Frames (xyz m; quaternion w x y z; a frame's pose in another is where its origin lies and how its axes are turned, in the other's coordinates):
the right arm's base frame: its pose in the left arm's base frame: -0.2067 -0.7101 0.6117 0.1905 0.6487 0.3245 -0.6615
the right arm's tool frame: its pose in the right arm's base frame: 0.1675 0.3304 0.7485 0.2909 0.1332 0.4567 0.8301
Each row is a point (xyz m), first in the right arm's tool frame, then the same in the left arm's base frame.
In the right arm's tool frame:
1: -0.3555 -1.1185 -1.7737
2: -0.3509 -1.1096 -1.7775
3: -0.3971 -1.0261 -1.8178
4: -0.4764 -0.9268 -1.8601
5: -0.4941 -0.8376 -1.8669
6: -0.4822 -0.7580 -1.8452
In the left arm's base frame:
1: 0.2089 0.5115 0.7950
2: 0.2035 0.5090 0.8039
3: 0.1076 0.5376 0.8305
4: -0.0188 0.5803 0.8422
5: -0.1048 0.5656 0.8690
6: -0.1670 0.5161 0.8941

